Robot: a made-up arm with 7 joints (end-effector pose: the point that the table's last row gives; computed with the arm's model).
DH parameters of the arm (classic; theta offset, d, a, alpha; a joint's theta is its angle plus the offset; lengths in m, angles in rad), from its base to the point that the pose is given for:
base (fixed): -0.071 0 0 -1.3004
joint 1: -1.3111 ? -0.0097 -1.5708
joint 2: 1.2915 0 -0.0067 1.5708
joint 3: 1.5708 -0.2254 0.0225 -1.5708
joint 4: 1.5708 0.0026 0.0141 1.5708
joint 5: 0 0.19 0 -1.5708
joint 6: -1.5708 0 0.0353 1.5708
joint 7: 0 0 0 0
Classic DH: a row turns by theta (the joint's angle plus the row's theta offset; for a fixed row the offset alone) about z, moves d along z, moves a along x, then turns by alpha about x.
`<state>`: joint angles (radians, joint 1 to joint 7).
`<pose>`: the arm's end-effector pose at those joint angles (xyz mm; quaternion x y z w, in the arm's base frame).
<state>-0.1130 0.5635 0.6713 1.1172 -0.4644 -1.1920 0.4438</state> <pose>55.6 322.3 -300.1 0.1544 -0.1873 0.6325 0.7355</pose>
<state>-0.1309 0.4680 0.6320 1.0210 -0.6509 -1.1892 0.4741</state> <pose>71.0 296.3 -315.8 0.0555 -0.2164 0.6839 0.6946</pose>
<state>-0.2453 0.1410 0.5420 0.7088 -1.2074 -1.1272 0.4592</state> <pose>142.8 191.2 -345.4 -0.3067 -0.2226 0.7527 0.5384</pose>
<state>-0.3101 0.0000 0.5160 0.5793 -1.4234 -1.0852 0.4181</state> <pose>178.1 140.5 -342.0 -0.4589 -0.1988 0.7327 0.4615</pose>
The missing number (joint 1, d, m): 0.0268
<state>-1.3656 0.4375 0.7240 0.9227 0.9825 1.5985 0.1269</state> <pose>385.8 189.0 -62.6 0.0979 0.6272 0.4458 0.6311</pose>
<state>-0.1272 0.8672 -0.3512 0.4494 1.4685 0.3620 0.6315</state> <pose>182.3 241.9 -286.5 0.9446 -0.0765 -0.0298 0.3177</pose>
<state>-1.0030 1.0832 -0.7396 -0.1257 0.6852 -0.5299 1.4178</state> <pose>310.1 53.6 -59.7 0.2544 -0.7807 0.0032 0.5708</pose>
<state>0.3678 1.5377 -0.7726 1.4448 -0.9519 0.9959 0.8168</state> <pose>-65.6 461.1 -10.2 -0.5759 -0.5696 -0.5553 0.1883</pose>
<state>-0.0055 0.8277 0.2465 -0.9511 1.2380 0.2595 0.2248</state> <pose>155.5 106.5 -33.5 0.7451 -0.3951 0.2594 0.4706</pose>
